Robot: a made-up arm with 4 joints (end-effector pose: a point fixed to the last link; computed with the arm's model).
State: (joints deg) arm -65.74 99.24 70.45 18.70
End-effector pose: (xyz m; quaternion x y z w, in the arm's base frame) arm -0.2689 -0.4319 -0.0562 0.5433 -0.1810 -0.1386 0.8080
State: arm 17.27 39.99 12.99 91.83
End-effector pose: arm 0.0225 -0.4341 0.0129 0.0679 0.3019 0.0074 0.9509
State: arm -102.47 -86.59 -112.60 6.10
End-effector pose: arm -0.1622 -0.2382 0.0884 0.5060 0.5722 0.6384 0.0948
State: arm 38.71 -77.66 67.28 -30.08
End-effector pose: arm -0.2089 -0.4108 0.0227 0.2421 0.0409 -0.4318 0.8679
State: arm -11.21 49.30 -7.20 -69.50
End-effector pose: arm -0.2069 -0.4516 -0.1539 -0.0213 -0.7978 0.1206 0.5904
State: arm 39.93 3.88 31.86 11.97
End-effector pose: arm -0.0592 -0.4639 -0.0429 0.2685 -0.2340 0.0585 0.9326
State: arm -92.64 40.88 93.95 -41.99
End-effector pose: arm -0.3884 -0.2329 0.1453 0.1651 -0.0931 -0.7861 0.5883
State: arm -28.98 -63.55 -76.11 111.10
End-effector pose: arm -0.2331 -0.3231 -0.1378 0.6149 -0.7622 -0.1892 0.0717
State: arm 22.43 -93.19 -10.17 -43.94
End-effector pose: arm -0.1271 -0.4472 0.0758 0.0393 0.2456 0.1324 0.9595
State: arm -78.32 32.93 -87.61 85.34
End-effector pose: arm -0.1751 -0.2768 -0.0282 -0.6546 0.6859 -0.0233 0.3170
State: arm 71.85 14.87 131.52 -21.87
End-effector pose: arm 0.0592 -0.3208 -0.1054 0.9146 -0.2470 0.1051 0.3024
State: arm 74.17 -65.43 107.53 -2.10
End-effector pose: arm -0.1110 -0.4172 -0.0645 0.6651 -0.0291 -0.3051 0.6810
